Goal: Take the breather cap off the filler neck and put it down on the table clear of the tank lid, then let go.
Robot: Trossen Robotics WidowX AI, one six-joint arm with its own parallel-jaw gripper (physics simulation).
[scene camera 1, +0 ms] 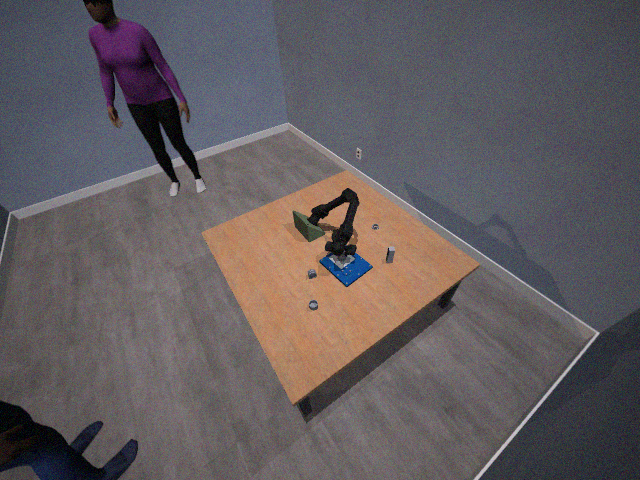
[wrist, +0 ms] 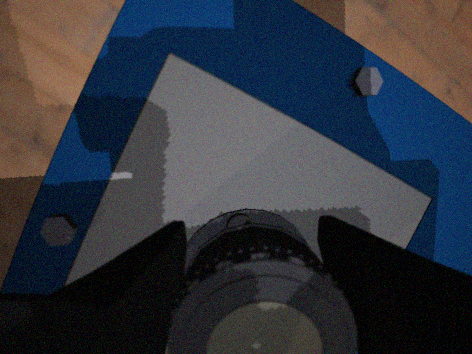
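Where they show: gripper, fingertip midpoint: [scene camera 1: 343,255] [wrist: 252,230]; arm's base, link origin: [scene camera 1: 311,222].
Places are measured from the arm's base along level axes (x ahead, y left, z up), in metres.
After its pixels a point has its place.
Observation:
The breather cap [wrist: 265,327] @[x 0.324, y 0.043, z -0.008 m], grey and round with a pale disc on top and a dark ridged side, sits between the fingers in the wrist view. My gripper [scene camera 1: 342,256] @[x 0.322, y 0.055, z -0.049 m] [wrist: 252,230] @[x 0.322, y 0.055, z -0.049 m] is shut on it, over the tank lid [scene camera 1: 352,276] @[x 0.483, y 0.022, z -0.054 m] [wrist: 425,130] @[x 0.357, y 0.128, z -0.053 m], a blue square plate with hex bolts and a pale square panel [wrist: 250,140] @[x 0.302, y 0.079, z -0.053 m]. A grey rim shows beyond the cap's ridged side; the filler neck cannot be clearly told apart there. Whether the cap is clear of the neck cannot be told. The cap is too small to make out in the scene view.
On the wooden table [scene camera 1: 268,248] @[x 0.012, y -0.329, z -0.068 m], a green angled block [scene camera 1: 307,227] @[x 0.100, y -0.074, z 0.071 m] stands behind the arm. Small grey round parts [scene camera 1: 311,273] @[x 0.368, y -0.186, z -0.020 m] [scene camera 1: 313,305] @[x 0.538, y -0.261, z -0.060 m] lie left of the lid, another [scene camera 1: 375,226] @[x 0.213, y 0.377, z -0.054 m] at the back right. A grey and black upright block [scene camera 1: 390,254] @[x 0.498, y 0.273, z 0.013 m] stands right of the lid.

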